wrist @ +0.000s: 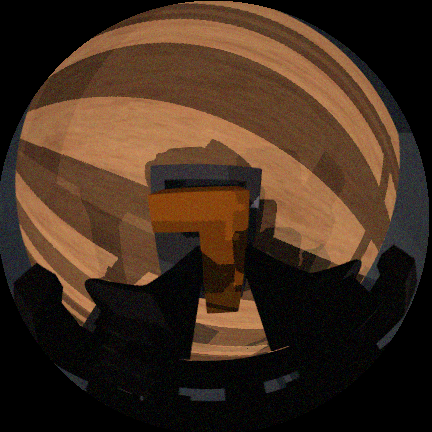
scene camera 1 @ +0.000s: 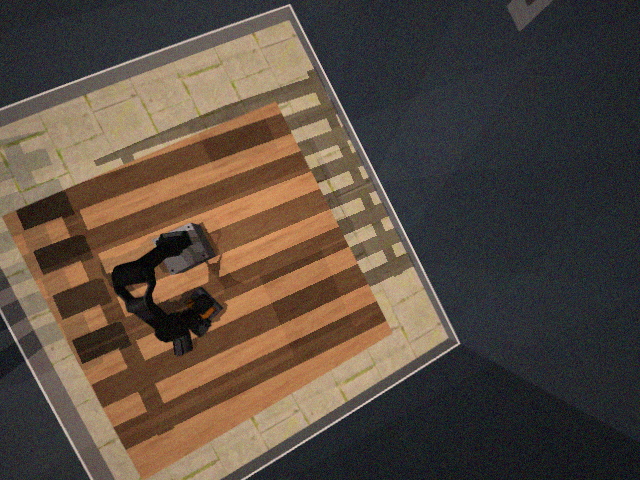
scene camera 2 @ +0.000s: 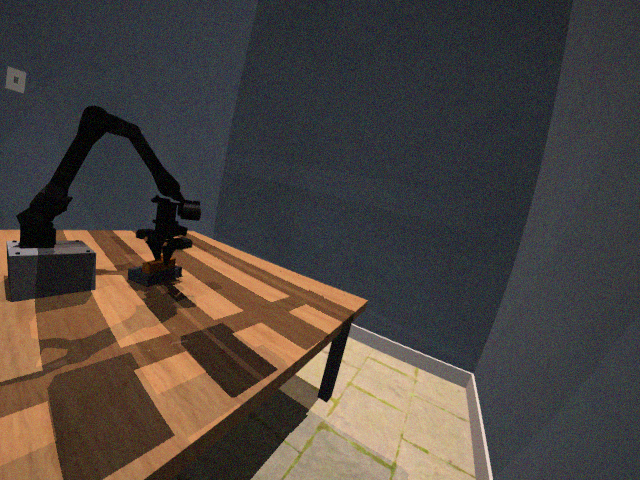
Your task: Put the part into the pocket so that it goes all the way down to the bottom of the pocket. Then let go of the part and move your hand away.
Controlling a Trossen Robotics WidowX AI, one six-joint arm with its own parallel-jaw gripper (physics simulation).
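Places are measured from the arm's base along level axes (x right, y ahead, z up), in metres.
Where they show: gripper, fingertip midpoint: (wrist: 221, 249) (scene camera 1: 199, 310) (scene camera 2: 162, 263); arm's base, origin of the base link: (scene camera 1: 181, 240) (scene camera 2: 36, 245).
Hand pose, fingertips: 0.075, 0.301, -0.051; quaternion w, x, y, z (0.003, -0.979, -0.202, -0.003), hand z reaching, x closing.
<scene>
Each offset is from my fingertips to the top centre of the thing, as dx, dy, dz. Level surfaces: height alone.
The part is an orange L-shaped piece {-0.010, -0.015, +0.013} (scene camera 1: 207, 312) (scene camera 2: 151, 267) (wrist: 192, 209). The pocket is in a dark blue-grey block {-0.010, -0.012, -0.017} (scene camera 1: 204, 293) (scene camera 2: 146, 280) (wrist: 202, 172) on the table. My gripper (scene camera 2: 162, 258) (wrist: 221, 249) is shut on the part's stem, over the block. The part stands above the block's top in scene camera 2. In the wrist view its long bar runs about parallel to the block's far rim, with a dark strip of pocket opening showing beyond it. The part's left end reaches the block's left edge. The part hides most of the pocket, so depth and contact cannot be told.
The arm's grey base box (scene camera 1: 199, 255) (scene camera 2: 64, 272) stands on the wooden table {dz -0.053} (scene camera 1: 289, 242) (scene camera 2: 211, 302) beside the block. The black arm arches from it to the block. Dark shadow stripes cross the table. A table edge (scene camera 2: 305, 356) shows at the right in scene camera 2.
</scene>
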